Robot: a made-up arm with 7 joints. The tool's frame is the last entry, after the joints. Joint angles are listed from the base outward.
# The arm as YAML. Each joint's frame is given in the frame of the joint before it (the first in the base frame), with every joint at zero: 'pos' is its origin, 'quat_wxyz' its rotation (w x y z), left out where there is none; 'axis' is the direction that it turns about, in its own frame. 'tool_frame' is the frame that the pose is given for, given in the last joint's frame.
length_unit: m
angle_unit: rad
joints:
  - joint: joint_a
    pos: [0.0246, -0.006, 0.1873]
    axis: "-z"
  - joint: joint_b
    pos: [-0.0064, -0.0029, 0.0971]
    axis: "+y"
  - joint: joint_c
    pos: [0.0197, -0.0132, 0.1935]
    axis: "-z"
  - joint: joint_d
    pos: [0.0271, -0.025, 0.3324]
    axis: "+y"
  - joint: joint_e
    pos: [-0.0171, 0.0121, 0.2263]
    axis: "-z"
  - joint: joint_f
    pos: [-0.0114, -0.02, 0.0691]
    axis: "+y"
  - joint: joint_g
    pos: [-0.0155, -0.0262, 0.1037]
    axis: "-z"
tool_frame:
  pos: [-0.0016, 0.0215, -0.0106]
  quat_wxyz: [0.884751, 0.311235, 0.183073, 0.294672]
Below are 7 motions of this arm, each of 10 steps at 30 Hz.
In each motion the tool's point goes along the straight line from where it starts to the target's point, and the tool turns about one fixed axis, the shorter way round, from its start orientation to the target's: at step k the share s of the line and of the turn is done. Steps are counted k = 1, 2, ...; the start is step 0. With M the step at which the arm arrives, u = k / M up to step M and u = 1 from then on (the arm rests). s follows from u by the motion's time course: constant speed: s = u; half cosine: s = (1 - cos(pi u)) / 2; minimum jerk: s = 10 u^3 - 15 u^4 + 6 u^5.
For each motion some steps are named. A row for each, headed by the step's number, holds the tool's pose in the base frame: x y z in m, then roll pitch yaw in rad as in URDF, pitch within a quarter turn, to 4 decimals.
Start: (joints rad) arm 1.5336 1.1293 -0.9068 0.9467 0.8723 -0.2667 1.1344
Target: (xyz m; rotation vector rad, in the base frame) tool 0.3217 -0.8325 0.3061 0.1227 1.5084 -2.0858
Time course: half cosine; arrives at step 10
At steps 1, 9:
1: 0.2712 -0.8107 0.4313 -0.9823 1.0563 -2.5679
9: 0.3204 -0.8320 0.3092 -1.1633 0.4112 -2.7140

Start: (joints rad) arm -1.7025 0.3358 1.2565 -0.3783 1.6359 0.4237 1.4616
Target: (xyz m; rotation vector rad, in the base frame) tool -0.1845 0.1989 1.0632 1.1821 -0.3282 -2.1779
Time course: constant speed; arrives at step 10
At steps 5, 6, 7, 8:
5: -0.1590 0.1901 1.0892 0.8076 0.5725 -1.9488
6: -0.1641 0.1919 1.0840 0.7922 0.6042 -1.9824
7: -0.1692 0.1936 1.0788 0.7751 0.6353 -2.0174
8: -0.1743 0.1954 1.0736 0.7562 0.6659 -2.0539

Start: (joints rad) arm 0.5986 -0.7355 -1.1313 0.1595 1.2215 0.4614 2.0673
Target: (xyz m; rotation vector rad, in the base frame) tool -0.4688 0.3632 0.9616 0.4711 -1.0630 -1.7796
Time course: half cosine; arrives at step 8
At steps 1, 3, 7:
1: -0.4383 0.2929 1.0153 0.9319 0.0357 -2.1062
3: -0.4469 0.3126 1.0002 0.9493 -0.0140 -2.0879
7: -0.4676 0.3604 0.9637 0.9878 -0.1351 -2.0471

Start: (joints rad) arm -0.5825 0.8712 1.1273 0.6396 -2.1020 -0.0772 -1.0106
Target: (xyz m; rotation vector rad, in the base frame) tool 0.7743 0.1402 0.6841 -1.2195 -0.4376 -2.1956
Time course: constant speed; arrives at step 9
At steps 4, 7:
4: 0.7651 0.1308 0.7063 0.5211 -1.1059 -3.0184
7: 0.7706 0.1364 0.6930 0.1888 -1.0677 -2.6625

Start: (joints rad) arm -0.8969 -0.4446 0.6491 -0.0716 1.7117 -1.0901 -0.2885
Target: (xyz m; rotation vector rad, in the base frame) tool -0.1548 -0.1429 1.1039 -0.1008 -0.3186 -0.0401
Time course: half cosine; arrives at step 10
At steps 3, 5, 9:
3: -0.2144 -0.1938 1.0758 0.2228 -0.5489 -0.4709
5: -0.1924 -0.1750 1.0862 0.0869 -0.4796 -0.2905
9: -0.1566 -0.1445 1.1030 -0.0900 -0.3289 -0.0366

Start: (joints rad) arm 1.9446 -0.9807 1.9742 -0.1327 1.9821 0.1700 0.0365
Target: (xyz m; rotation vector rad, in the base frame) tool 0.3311 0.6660 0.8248 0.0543 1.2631 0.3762
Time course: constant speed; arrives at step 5
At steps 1, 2, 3, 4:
1: 0.3263 0.6638 0.8298 0.7211 1.1978 0.9158
2: 0.3275 0.6644 0.8286 0.7073 1.1895 0.9074
3: 0.3287 0.6649 0.8273 0.6939 1.1812 0.8994
4: 0.3299 0.6655 0.8261 0.6810 1.1729 0.8919

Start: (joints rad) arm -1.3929 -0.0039 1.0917 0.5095 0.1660 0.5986 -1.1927
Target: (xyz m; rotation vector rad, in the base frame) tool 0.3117 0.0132 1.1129 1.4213 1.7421 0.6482
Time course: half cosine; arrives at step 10
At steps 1, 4, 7, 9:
1: 0.2578 0.0110 1.1583 1.8087 -0.1328 1.9878
4: 0.2756 0.0117 1.1434 1.9499 -0.0213 1.8583
7: 0.3003 0.0127 1.1225 2.1228 0.1607 1.7044
9: 0.3103 0.0131 1.1140 2.1860 0.2412 1.6501

